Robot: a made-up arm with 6 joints. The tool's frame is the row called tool. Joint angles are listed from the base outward. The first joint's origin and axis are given. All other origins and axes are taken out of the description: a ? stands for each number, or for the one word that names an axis. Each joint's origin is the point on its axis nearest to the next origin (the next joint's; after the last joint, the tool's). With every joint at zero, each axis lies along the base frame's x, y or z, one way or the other. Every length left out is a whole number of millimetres.
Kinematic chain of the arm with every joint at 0, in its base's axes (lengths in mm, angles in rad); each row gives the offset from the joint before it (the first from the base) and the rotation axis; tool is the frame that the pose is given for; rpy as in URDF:
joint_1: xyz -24 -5 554 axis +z
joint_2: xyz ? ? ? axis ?
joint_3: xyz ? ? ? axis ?
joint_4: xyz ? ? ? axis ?
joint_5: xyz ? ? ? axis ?
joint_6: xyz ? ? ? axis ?
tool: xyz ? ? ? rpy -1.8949 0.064 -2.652
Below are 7 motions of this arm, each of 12 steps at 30 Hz.
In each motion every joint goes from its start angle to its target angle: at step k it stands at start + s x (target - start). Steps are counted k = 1, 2, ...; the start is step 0. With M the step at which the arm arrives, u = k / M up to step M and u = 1 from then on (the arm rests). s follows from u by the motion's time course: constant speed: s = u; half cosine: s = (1 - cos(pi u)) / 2; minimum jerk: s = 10 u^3 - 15 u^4 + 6 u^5.
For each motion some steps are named. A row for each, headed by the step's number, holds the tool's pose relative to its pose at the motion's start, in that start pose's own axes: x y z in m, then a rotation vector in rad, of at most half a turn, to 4 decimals.
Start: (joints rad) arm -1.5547 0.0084 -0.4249 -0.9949 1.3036 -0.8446
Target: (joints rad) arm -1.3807 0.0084 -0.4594 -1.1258 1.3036 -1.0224
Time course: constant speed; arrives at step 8
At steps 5, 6, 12:
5: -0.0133 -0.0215 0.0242 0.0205 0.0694 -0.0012
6: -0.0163 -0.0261 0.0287 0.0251 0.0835 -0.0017
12: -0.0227 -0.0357 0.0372 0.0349 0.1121 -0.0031

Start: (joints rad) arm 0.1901 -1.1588 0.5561 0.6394 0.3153 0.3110
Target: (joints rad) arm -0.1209 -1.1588 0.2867 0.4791 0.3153 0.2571
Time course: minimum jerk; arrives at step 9
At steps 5, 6, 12:
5: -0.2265 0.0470 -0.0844 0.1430 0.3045 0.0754
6: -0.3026 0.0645 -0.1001 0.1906 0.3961 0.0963
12: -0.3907 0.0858 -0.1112 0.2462 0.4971 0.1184

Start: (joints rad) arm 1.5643 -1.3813 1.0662 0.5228 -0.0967 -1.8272
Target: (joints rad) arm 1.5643 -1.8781 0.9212 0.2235 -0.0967 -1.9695
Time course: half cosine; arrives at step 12
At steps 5, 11, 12:
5: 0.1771 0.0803 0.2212 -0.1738 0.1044 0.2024
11: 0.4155 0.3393 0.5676 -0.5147 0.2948 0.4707
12: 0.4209 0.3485 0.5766 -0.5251 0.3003 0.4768

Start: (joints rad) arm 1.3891 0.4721 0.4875 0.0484 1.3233 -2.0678
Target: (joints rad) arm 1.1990 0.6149 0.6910 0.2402 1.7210 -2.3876
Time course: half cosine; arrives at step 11
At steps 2, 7, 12:
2: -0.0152 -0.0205 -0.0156 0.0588 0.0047 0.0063
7: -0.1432 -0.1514 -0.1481 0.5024 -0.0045 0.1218
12: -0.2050 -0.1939 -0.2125 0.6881 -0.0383 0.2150

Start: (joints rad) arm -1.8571 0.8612 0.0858 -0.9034 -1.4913 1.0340
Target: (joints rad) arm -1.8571 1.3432 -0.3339 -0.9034 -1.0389 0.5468
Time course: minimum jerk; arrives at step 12
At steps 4, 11, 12:
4: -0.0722 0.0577 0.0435 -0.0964 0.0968 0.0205
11: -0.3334 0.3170 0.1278 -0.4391 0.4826 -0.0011
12: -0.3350 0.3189 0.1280 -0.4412 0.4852 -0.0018

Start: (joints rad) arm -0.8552 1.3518 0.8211 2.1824 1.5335 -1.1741
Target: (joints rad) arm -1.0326 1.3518 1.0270 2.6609 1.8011 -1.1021
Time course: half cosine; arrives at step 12
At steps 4, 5, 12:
4: 0.0237 0.0694 0.0006 0.1151 -0.0690 0.0674
5: 0.0336 0.1038 0.0011 0.1719 -0.0970 0.1021
12: 0.0666 0.2901 0.0069 0.4741 -0.1837 0.3037

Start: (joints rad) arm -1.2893 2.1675 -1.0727 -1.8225 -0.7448 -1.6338
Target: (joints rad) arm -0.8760 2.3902 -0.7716 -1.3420 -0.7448 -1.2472
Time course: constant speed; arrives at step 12
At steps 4, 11, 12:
4: 0.1501 -0.1306 0.1493 -0.1779 -0.3701 -0.0775
11: 0.4003 -0.2704 0.4753 -0.4002 -1.0404 -0.1146
12: 0.4344 -0.2797 0.5262 -0.4202 -1.1369 -0.1103

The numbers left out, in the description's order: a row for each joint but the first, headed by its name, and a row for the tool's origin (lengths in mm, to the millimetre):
joint_2: xyz -4 90 0, axis +y
joint_3: xyz -26 0 886, axis +y
joint_4: xyz 6 0 589, axis +z
joint_5: xyz -19 31 0, axis +y
joint_6: xyz 17 0 147, axis +z
tool: xyz 20 -6 0

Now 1 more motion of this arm.
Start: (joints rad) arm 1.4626 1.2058 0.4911 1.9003 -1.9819 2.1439
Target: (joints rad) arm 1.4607 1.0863 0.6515 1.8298 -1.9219 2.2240
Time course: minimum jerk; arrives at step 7
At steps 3, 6, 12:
3: -0.0305 -0.0029 0.0149 -0.0353 -0.0234 -0.0069
6: -0.0825 -0.0080 0.0362 -0.0940 -0.0613 -0.0151
12: -0.0846 -0.0082 0.0369 -0.0962 -0.0627 -0.0153

